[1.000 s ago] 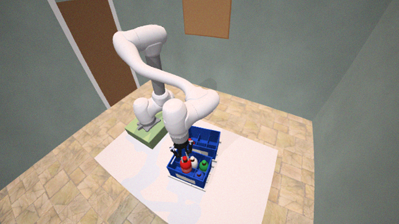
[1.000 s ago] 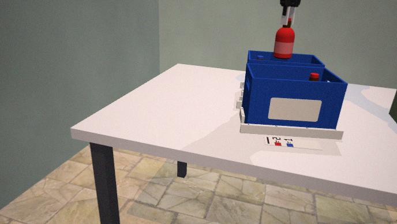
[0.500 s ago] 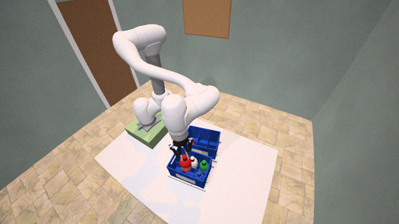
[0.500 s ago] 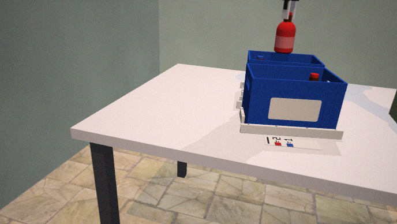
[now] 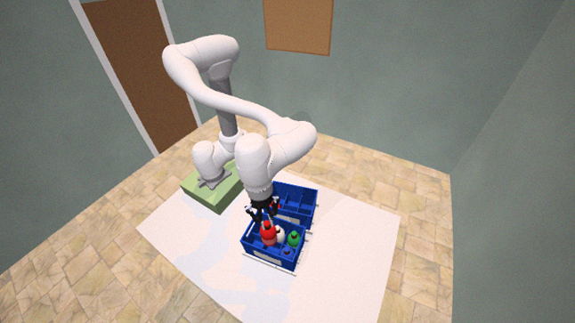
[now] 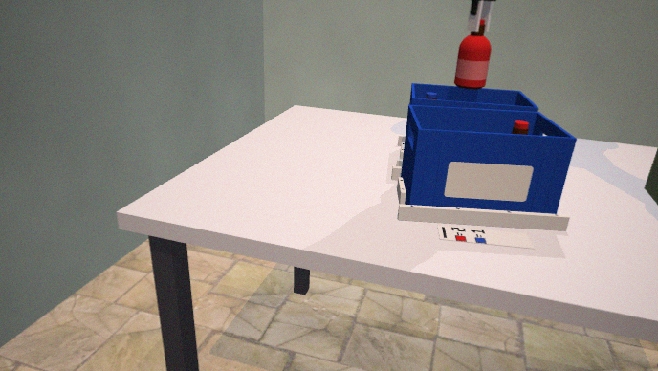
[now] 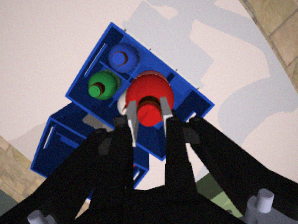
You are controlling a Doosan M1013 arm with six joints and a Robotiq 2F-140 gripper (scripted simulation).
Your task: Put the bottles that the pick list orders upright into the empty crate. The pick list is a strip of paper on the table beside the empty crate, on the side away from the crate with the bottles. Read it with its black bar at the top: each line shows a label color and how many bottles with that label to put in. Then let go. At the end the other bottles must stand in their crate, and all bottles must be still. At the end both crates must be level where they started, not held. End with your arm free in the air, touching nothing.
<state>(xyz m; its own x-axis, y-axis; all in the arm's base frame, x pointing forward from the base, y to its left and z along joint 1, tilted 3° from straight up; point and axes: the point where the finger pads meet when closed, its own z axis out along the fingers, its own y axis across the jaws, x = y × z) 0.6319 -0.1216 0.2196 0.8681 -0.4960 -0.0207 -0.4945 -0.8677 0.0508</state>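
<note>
The red bottle is 8 cm below my hand. Round my hand: white bottle 26 cm below, 8 cm to the left, 2 cm behind; then blue bottle 26 cm below, 8 cm ahead, 1 cm to the left; then green-label bottle 26 cm below, 10 cm to the left, 6 cm ahead.
</note>
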